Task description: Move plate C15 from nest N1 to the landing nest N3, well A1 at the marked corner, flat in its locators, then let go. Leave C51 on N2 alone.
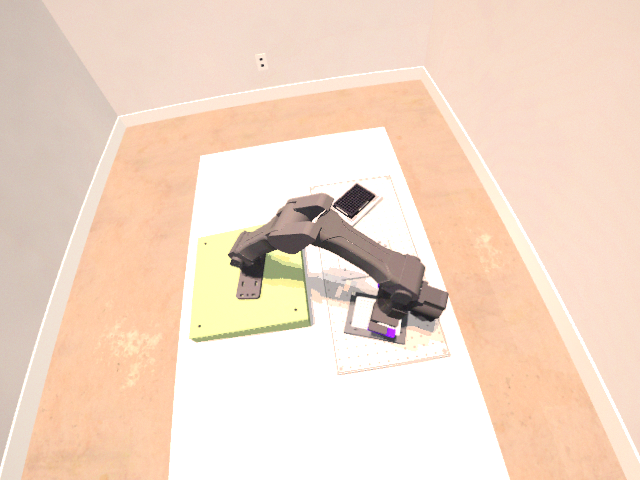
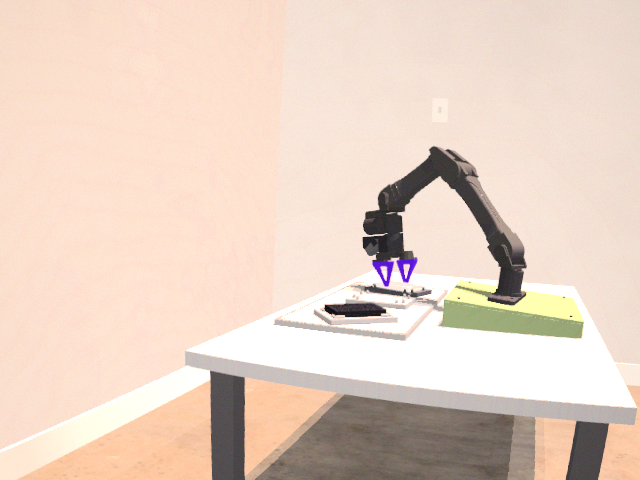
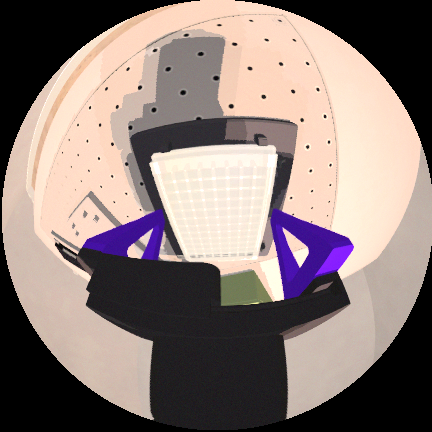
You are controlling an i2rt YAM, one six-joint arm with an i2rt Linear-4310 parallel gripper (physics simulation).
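Note:
A pale gridded plate (image 1: pixel 363 311) (image 2: pixel 400 286) (image 3: pixel 215 205) lies flat in a dark nest (image 1: pixel 357 331) (image 2: pixel 423 292) (image 3: pixel 180 131). My gripper (image 1: pixel 382 308) (image 2: pixel 396 283) (image 3: pixel 217 214) is open and points down over this plate, with a purple finger towards each long side and nothing gripped. The fingertips are low; their exact gap to the plate cannot be told. A white nest (image 2: pixel 377 302) (image 3: pixel 92 207) with small upright locators bears no plate. A black plate (image 1: pixel 354 200) (image 2: pixel 355 308) sits in another white nest (image 1: pixel 364 212) (image 2: pixel 356 319). Labels and the well A1 mark are not readable.
The nests stand on a perforated board (image 1: pixel 361 356) (image 3: pixel 240 85) on the white table (image 1: pixel 248 403) (image 2: pixel 465 372). The arm's base stands on a green block (image 1: pixel 222 289) (image 2: pixel 516 322) (image 3: pixel 245 287) beside the board. The arm hides part of the middle nest from above.

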